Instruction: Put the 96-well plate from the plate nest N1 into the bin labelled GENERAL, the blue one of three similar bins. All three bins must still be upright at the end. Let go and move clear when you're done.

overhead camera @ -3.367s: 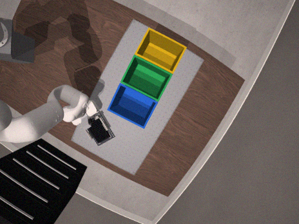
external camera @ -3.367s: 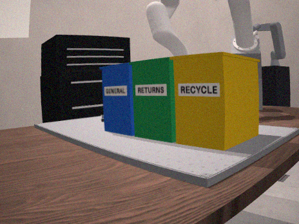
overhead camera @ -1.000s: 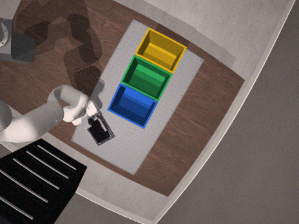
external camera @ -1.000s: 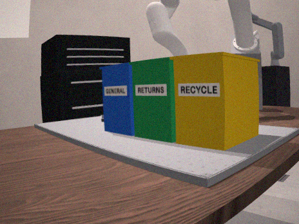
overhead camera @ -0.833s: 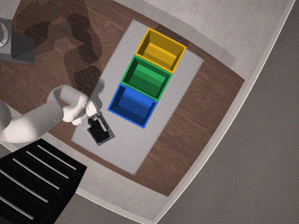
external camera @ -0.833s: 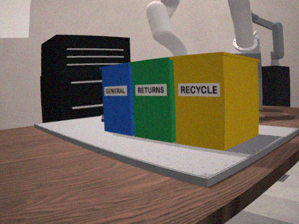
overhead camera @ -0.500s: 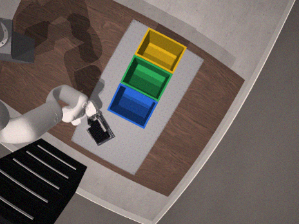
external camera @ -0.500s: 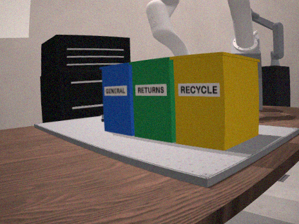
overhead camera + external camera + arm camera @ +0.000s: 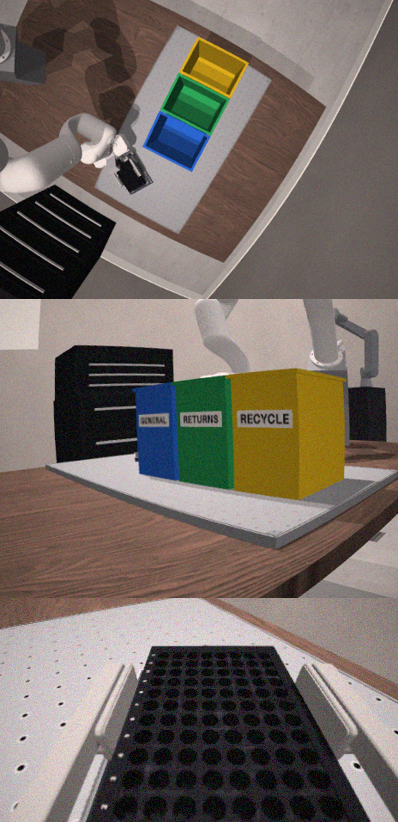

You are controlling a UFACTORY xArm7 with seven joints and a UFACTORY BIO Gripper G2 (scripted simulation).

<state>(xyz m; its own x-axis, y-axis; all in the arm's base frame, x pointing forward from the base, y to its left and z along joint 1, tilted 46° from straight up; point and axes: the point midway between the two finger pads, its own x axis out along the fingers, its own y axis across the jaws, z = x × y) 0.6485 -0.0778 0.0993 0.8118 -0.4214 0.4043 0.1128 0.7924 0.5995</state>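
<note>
Right now my hand is 40 mm above the plate nest N1. The rest, counted from my hand: black 96-well plate (10 mm below); green returns bin (50 mm behind, 390 mm to the left, 40 mm above); blue general bin (10 mm ahead, 270 mm to the left, 40 mm above).
</note>
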